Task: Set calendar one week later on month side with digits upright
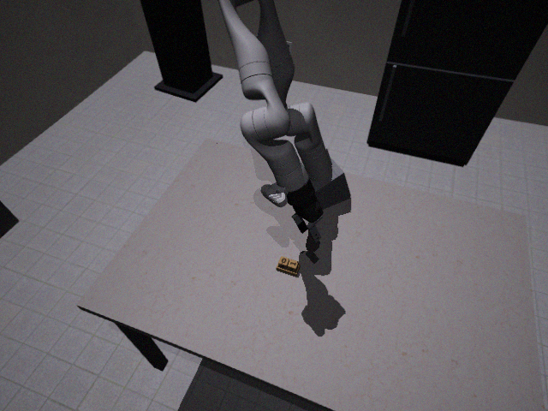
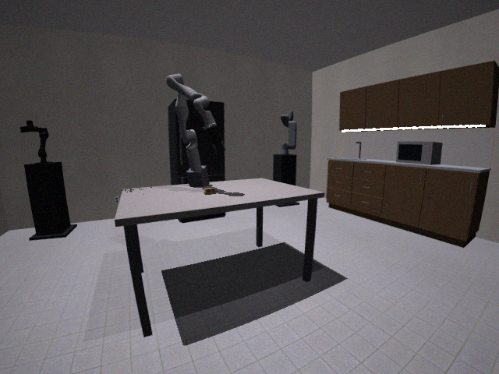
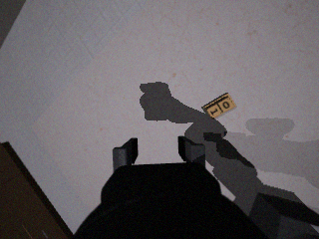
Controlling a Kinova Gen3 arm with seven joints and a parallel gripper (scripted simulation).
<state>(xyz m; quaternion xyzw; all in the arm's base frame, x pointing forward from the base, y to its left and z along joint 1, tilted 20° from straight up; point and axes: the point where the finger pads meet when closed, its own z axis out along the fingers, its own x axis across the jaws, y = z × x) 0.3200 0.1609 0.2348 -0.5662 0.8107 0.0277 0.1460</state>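
The wooden cube lies 40 mm behind my hand, 60 mm to the right of it and 290 mm below it. Round my hand: wooden tray: 40 mm behind, 70 mm to the right, 300 mm below.
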